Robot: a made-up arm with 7 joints.
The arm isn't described. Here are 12 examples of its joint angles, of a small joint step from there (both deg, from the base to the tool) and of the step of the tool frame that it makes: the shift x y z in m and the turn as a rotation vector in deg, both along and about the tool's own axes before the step.
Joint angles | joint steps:
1: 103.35 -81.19 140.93 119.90 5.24 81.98 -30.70 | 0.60 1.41 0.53 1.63 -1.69 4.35 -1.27
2: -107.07 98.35 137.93 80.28 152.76 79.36 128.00 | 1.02 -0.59 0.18 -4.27 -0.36 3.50 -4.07
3: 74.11 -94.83 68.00 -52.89 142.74 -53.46 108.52 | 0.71 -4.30 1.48 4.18 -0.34 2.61 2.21
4: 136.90 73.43 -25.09 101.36 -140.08 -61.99 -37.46 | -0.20 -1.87 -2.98 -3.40 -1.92 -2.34 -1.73
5: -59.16 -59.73 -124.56 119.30 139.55 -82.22 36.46 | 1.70 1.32 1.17 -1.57 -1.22 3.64 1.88
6: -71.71 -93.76 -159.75 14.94 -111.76 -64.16 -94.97 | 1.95 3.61 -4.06 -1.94 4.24 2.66 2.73
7: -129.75 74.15 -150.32 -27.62 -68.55 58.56 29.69 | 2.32 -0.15 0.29 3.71 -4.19 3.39 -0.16
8: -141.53 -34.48 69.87 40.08 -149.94 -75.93 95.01 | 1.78 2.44 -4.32 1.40 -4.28 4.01 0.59
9: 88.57 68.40 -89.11 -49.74 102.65 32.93 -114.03 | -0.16 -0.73 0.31 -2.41 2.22 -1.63 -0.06
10: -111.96 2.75 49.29 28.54 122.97 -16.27 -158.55 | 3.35 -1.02 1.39 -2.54 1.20 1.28 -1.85
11: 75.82 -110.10 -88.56 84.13 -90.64 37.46 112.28 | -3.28 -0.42 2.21 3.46 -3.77 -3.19 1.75
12: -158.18 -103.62 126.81 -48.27 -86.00 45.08 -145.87 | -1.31 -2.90 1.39 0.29 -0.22 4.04 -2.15
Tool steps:
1: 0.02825 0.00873 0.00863 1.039 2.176 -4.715
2: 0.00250 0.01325 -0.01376 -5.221 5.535 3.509
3: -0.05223 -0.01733 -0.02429 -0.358 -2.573 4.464
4: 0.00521 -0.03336 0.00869 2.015 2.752 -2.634
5: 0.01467 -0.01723 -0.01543 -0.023 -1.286 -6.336
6: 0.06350 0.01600 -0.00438 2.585 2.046 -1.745
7: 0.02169 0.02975 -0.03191 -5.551 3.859 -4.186
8: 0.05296 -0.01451 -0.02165 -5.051 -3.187 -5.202
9: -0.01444 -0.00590 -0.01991 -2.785 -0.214 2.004
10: -0.04354 -0.01537 0.00854 2.313 -3.238 4.942
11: -0.00130 -0.03678 0.00826 6.673 1.012 -0.980
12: -0.04182 -0.02615 -0.02540 -0.544 2.959 5.739
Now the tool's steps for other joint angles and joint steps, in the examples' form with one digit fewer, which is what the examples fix.
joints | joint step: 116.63 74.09 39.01 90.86 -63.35 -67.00 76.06 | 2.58 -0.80 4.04 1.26 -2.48 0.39 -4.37
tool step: 0.0418 0.0304 0.0273 4.49 2.58 -5.15
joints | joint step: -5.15 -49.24 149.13 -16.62 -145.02 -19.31 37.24 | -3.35 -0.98 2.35 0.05 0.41 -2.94 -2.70
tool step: 0.0103 -0.0061 0.0507 4.16 1.67 1.58
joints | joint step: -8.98 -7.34 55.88 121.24 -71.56 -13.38 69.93 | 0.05 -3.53 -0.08 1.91 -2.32 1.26 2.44
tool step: 0.0144 -0.0113 0.0174 -2.43 2.33 -1.38
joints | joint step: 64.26 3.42 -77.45 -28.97 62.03 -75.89 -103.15 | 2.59 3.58 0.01 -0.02 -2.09 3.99 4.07
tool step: -0.0192 -0.0409 0.0169 6.08 -5.01 -0.54
